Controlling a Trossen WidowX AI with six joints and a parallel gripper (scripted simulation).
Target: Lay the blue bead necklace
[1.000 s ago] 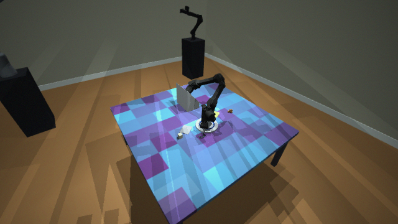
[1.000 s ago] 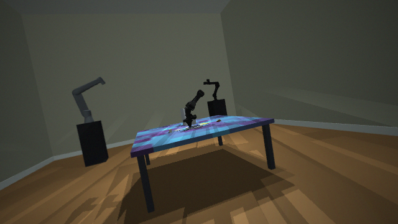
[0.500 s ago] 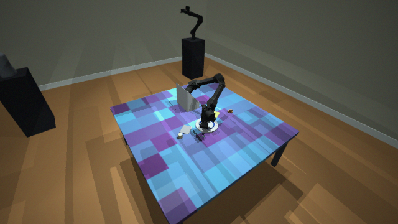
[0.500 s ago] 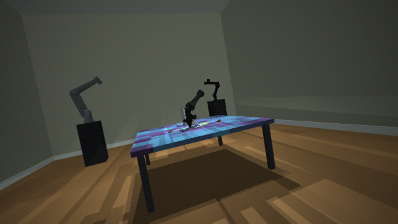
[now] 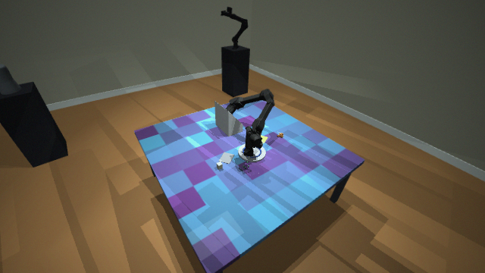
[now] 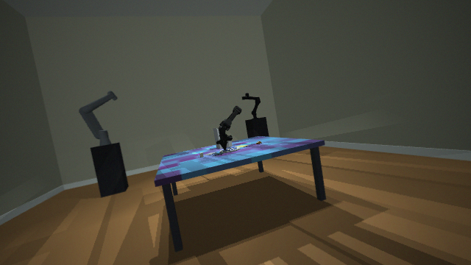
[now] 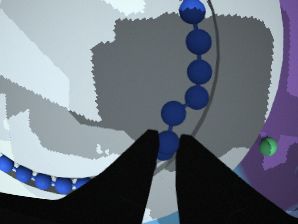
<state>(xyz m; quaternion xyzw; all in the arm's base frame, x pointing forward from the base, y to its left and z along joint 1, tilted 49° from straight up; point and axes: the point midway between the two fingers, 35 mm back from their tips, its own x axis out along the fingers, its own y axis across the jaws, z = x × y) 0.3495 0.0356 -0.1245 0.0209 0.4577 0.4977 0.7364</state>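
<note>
The round white bead board lies 20 mm behind my gripper tip, 50 mm to the left of it and 10 mm below it. The rest, counted from my gripper tip: cream cube: 40 mm behind, 220 mm to the right; then yellow patch: 120 mm behind, 220 mm to the left, 20 mm below; then flat grey square: 90 mm behind, 130 mm to the right, 20 mm below.
</note>
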